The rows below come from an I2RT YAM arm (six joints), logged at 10 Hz.
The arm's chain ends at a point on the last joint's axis. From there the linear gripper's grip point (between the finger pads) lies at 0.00 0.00 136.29 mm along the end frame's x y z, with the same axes.
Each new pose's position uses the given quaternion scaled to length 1; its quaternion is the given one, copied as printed.
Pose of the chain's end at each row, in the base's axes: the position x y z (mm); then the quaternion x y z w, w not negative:
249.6, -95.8, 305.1, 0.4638, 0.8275, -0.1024, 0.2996
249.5, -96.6, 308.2, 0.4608, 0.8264, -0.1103, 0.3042
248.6, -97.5, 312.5, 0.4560, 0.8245, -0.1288, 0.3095
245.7, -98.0, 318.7, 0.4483, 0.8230, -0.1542, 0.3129
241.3, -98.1, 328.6, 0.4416, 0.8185, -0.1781, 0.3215
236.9, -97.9, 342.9, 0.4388, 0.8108, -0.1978, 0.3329
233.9, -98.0, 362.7, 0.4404, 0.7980, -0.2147, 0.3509
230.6, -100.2, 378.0, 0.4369, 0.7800, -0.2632, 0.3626
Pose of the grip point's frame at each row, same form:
304.2, -156.8, 196.1, 0.4638, 0.8275, -0.1024, 0.2996
304.2, -159.7, 200.5, 0.4608, 0.8264, -0.1103, 0.3042
302.1, -164.9, 206.8, 0.4560, 0.8245, -0.1288, 0.3095
297.1, -170.8, 215.6, 0.4483, 0.8230, -0.1542, 0.3129
291.6, -176.5, 229.1, 0.4416, 0.8185, -0.1781, 0.3215
286.8, -181.4, 247.5, 0.4388, 0.8108, -0.1978, 0.3329
284.5, -186.8, 272.5, 0.4404, 0.7980, -0.2147, 0.3509
276.3, -199.3, 296.4, 0.4369, 0.7800, -0.2632, 0.3626

